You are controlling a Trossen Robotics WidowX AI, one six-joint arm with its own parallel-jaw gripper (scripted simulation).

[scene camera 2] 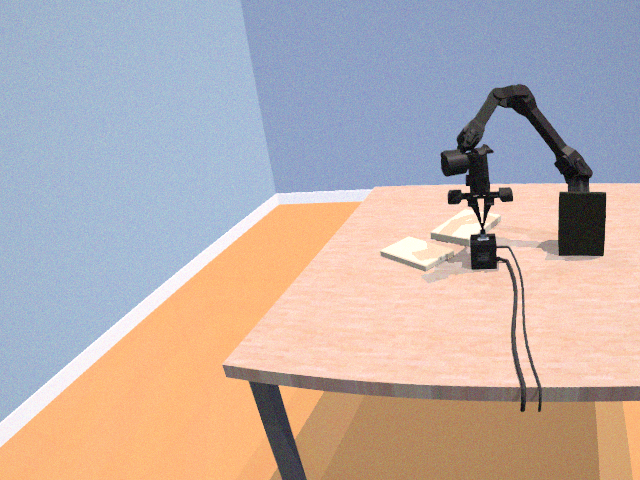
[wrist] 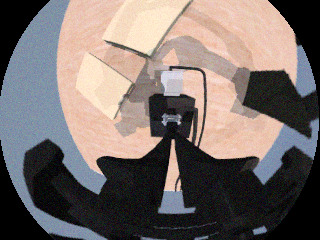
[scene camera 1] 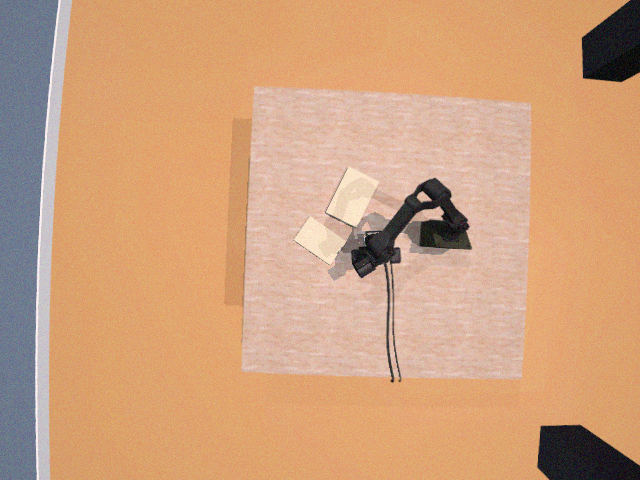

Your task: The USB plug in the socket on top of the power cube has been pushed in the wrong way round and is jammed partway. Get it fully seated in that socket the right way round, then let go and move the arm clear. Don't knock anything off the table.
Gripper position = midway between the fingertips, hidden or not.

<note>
The gripper [scene camera 2: 482, 225] holds a USB plug. Also in view: a black power cube [scene camera 2: 484, 252].
The gripper shows as well in the wrist view [wrist: 172, 135]. The black power cube also shows in the wrist view [wrist: 183, 105].
</note>
